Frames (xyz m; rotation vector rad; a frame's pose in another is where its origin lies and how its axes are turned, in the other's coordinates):
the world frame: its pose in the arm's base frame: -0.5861 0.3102 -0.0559 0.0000 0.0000 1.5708
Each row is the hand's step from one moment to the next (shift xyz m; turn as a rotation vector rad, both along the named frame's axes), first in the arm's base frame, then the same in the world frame.
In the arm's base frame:
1: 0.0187 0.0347 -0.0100 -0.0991 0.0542 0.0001
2: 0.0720 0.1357 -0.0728 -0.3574 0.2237 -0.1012
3: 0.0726 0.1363 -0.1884 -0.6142 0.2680 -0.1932
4: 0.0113 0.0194 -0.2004 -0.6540 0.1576 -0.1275
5: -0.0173 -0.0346 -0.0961 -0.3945 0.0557 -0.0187
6: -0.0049 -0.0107 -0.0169 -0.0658 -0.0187 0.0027
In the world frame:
1: 0.0347 -0.0187 -0.0100 0.0542 0.0991 0.0001
2: 0.1357 -0.0720 -0.0728 0.2237 0.3574 -0.1012
3: 0.1363 -0.0726 -0.1884 0.2680 0.6142 -0.1932
4: 0.0194 -0.0113 -0.2004 0.1576 0.6540 -0.1275
5: -0.0346 0.0173 -0.0961 0.0557 0.3945 -0.0187
6: -0.0107 0.0049 -0.0169 -0.0187 0.0658 0.0027

